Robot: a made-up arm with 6 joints.
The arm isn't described. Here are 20 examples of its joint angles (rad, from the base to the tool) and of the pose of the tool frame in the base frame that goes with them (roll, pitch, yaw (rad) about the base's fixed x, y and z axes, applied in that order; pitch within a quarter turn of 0, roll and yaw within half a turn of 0; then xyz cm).
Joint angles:
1: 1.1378 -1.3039 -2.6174 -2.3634 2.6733 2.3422
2: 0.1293 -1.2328 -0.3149 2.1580 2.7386 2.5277
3: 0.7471 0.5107 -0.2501 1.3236 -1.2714 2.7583
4: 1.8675 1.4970 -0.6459 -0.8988 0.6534 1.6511
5: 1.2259 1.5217 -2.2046 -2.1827 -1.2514 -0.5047
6: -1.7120 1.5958 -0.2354 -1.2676 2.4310 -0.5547
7: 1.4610 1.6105 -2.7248 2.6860 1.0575 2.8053
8: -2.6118 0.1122 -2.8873 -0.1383 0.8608 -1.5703
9: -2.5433 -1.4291 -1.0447 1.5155 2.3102 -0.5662
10: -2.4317 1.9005 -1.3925 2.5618 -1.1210 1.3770
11: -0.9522 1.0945 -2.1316 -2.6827 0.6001 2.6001
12: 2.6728 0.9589 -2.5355 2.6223 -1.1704 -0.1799
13: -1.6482 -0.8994 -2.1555 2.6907 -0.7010 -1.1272
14: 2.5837 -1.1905 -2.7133 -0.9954 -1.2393 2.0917
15: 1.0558 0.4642 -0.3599 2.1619 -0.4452 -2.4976
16: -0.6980 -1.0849 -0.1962 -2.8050 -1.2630 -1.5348
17: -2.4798 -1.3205 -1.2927 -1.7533 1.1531 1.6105
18: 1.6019 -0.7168 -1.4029 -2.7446 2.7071 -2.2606
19: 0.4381 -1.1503 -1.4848 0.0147 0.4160 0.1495
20: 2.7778 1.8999 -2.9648 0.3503 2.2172 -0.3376
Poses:
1: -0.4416 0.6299 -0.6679 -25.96 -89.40 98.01
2: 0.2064 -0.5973 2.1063 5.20 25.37 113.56
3: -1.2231 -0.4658 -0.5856 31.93 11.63 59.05
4: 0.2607 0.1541 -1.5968 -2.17 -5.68 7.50
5: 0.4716 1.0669 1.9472 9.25 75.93 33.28
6: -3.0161 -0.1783 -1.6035 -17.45 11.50 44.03
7: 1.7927 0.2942 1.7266 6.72 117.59 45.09
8: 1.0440 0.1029 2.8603 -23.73 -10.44 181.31
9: -2.6565 0.9095 0.5831 27.83 -8.18 128.20
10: -2.6201 -0.0599 2.0448 -15.43 0.28 11.29
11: 2.5750 0.7225 -0.8075 66.10 -83.11 53.18
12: -1.4700 0.1757 2.2386 -71.28 44.30 86.59
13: -3.0053 -1.1253 -0.6186 -1.44 23.10 154.28
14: 0.6784 0.4133 -2.2846 60.28 -56.11 104.80
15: -0.6489 0.4205 -2.0192 18.66 10.58 44.71
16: -0.9252 0.4702 0.2938 11.83 6.17 79.84
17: -3.0244 -0.3103 -3.1053 7.09 16.41 155.23
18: 0.0118 -0.2347 -2.1098 3.80 -1.03 158.22
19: 2.5692 0.0291 0.9475 -15.91 -2.62 162.22
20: -1.2348 -0.4448 -0.5749 -77.32 21.87 17.36
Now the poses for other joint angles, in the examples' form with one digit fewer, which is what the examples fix.
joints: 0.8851 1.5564 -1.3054 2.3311 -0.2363 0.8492
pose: -1.750 0.912 -0.160 25.1 17.5 1.1
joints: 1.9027 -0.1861 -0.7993 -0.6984 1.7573 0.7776
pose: 0.274 0.677 -1.414 -7.1 51.1 73.5
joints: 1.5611 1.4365 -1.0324 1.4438 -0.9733 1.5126
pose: -2.231 0.383 0.749 16.9 39.1 18.0
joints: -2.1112 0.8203 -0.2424 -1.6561 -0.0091 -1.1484
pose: -1.966 0.970 2.616 7.8 -12.5 28.5
